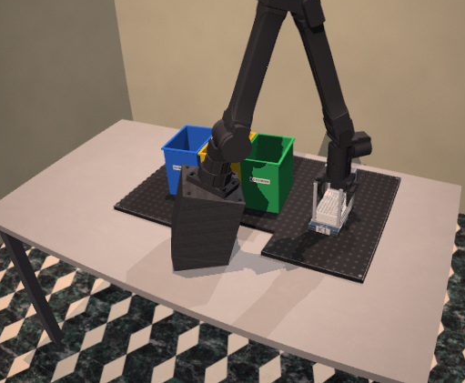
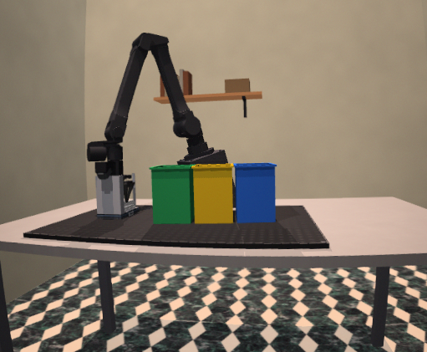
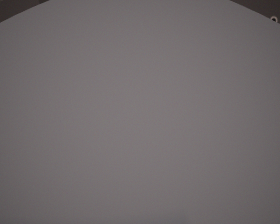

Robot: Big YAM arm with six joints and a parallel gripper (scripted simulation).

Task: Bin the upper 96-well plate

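Right now the yellow bin is 36 cm to the left of my hand, 3 cm above it and 2 cm ahead of it. Round my hand: blue bin (50 cm to the left, 3 cm above); then green bin (23 cm to the left, 3 cm ahead, 3 cm above).
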